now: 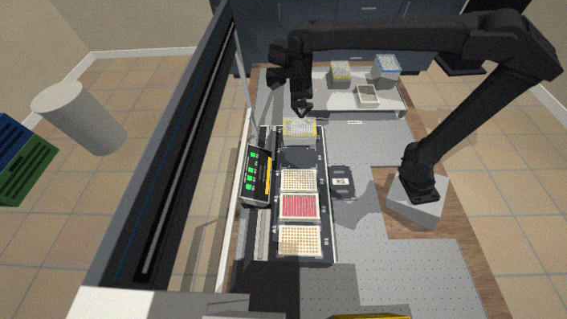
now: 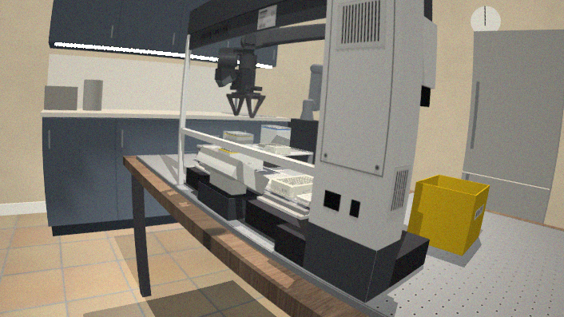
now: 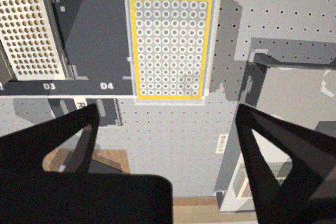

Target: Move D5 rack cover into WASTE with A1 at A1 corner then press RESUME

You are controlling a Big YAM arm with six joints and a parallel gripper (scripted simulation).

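Right now my hand is 110 mm above the clear cover. Round my hand: spare nest RG: 130 mm behind, 190 mm to the left, 230 mm below; shelf: 290 mm behind, 260 mm to the right, 170 mm below; tip rack: 10 mm ahead, 130 mm below.
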